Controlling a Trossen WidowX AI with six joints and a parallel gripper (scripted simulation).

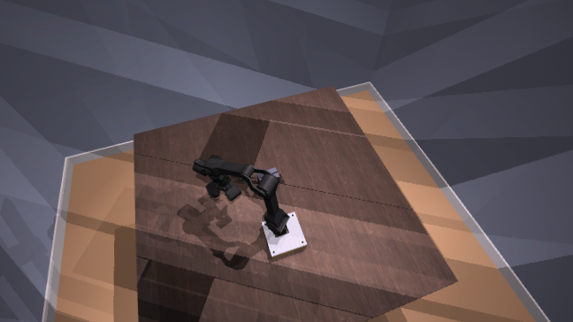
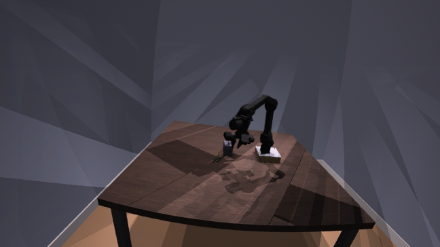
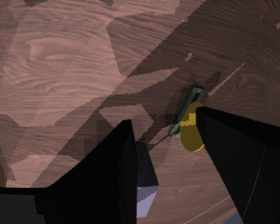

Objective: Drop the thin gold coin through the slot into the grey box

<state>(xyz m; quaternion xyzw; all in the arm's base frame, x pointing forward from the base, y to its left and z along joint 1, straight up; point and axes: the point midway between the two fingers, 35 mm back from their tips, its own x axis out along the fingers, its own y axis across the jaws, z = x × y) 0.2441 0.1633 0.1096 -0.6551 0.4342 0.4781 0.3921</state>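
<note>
My gripper tip is 9 cm short of the gold coin, 9 cm above it and 8 cm to the left of it.
</note>
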